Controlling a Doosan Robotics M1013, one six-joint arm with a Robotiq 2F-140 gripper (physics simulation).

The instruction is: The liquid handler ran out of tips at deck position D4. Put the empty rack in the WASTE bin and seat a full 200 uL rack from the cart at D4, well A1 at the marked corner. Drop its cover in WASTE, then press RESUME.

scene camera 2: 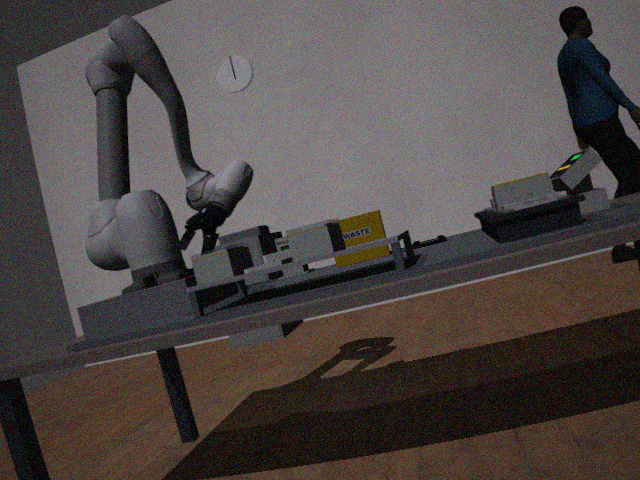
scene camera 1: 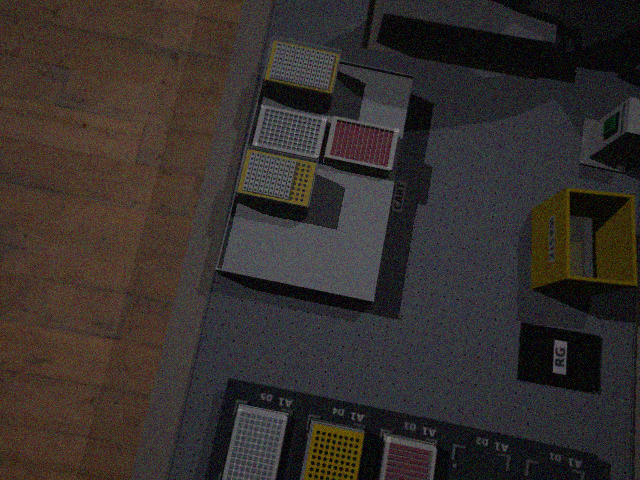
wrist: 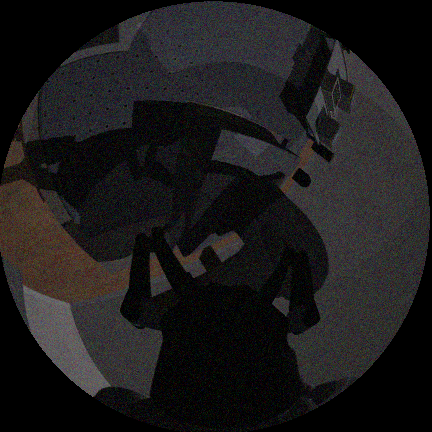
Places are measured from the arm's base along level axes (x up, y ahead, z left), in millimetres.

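Pixels of known places: gripper, fingertip midpoint: (scene camera 2: 187,262) (wrist: 224,223); arm's base at its link origin: (scene camera 2: 162,283) (wrist: 249,201).
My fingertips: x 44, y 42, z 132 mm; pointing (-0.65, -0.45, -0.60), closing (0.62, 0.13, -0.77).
Observation:
Ahead of a thing's pixels: the offset from my fingertips to its top centre. "spot": to the spot under its first point.
My gripper (scene camera 2: 196,246) (wrist: 224,223) is open and empty, close to the robot base and off the cart's near end; it does not show in scene camera 1. In scene camera 1, the cart @(dx -60, dy +418, dz -420 mm) (scene camera 1: 310,258) holds a yellow rack @(dx +4, dy +248, dz -467 mm) (scene camera 1: 302,66) full of tips at its top left and a yellow rack @(dx +4, dy +463, dz -494 mm) (scene camera 1: 268,175) with some empty wells. A yellow rack @(dx -10, dy +929, dz -368 mm) (scene camera 1: 334,452) with dark, empty wells sits at D4, partly cut off by the frame. The yellow WASTE bin @(dx +9, dy +524, dz +64 mm) (scene camera 1: 550,237) (scene camera 2: 361,227) stands right of the cart. The control box (scene camera 1: 628,116) (scene camera 2: 581,167) has a green screen. No cover can be made out clearly.
A white-grey rack @(dx -52, dy +356, dz -481 mm) (scene camera 1: 290,130) and a pink-red rack @(dx -35, dy +372, dz -347 mm) (scene camera 1: 362,143) stand between the yellow racks. On the deck, a pale rack @(dx -56, dy +914, dz -491 mm) (scene camera 1: 257,439) is at D5 and a pink-red rack @(spot: dx -44, dy +908, dz -242 mm) (scene camera 1: 408,457) at D3. A black RG block @(dx -112, dy +726, dz +50 mm) (scene camera 1: 532,353) lies below the bin. A person (scene camera 2: 589,82) stands beyond the table.

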